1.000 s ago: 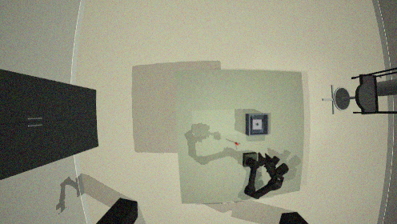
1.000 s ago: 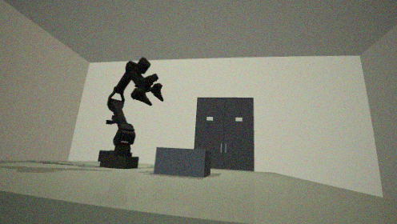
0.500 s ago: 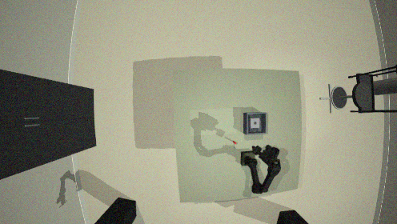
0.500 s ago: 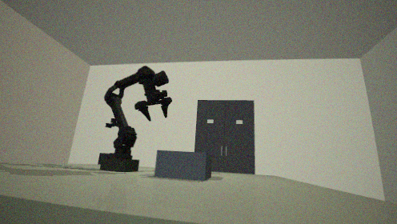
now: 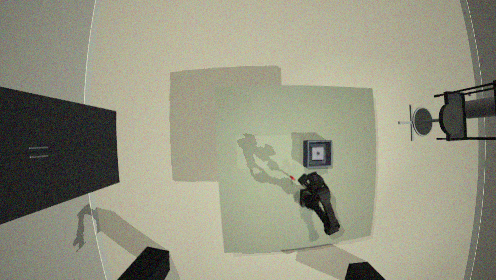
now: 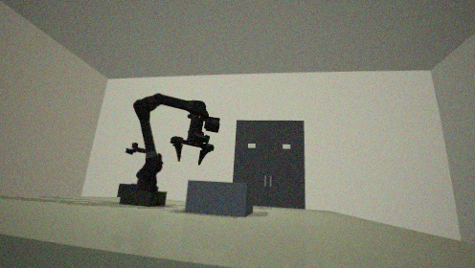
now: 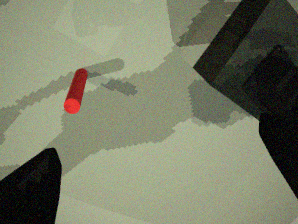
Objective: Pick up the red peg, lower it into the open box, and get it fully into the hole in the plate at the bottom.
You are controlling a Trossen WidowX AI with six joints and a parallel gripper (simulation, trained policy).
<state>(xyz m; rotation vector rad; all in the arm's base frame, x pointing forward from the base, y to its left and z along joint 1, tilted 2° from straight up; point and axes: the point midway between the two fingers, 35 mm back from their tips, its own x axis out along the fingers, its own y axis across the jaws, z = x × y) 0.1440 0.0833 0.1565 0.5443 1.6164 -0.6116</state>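
My gripper tip is 20 mm short of the red peg, 60 mm to the right of it and 140 mm above it. Round my gripper tip: box (210 mm ahead, 110 mm to the right, 150 mm below); light grey plate (210 mm ahead, 110 mm to the right, 140 mm below).
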